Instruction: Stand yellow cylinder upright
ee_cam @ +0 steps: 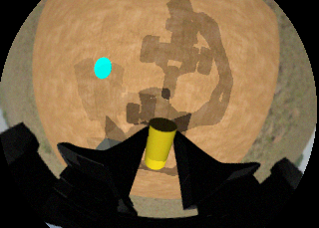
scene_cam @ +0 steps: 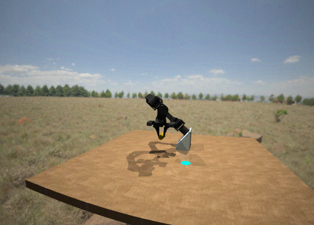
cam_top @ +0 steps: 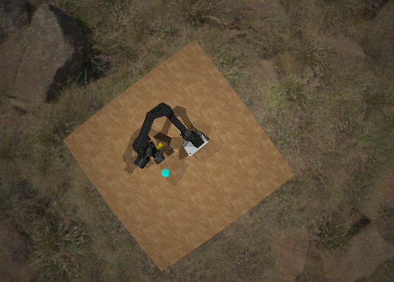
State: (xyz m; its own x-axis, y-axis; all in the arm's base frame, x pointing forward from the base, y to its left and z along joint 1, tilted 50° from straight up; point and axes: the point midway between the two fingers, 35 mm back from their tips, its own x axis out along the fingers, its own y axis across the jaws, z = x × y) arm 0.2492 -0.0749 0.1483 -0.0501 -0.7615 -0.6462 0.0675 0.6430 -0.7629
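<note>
Now: the yellow tall cylinder 20 mm behind my gripper tip. Also, from my gripper tip: cyan circle: 90 mm ahead, 170 mm to the left, 130 mm below.
</note>
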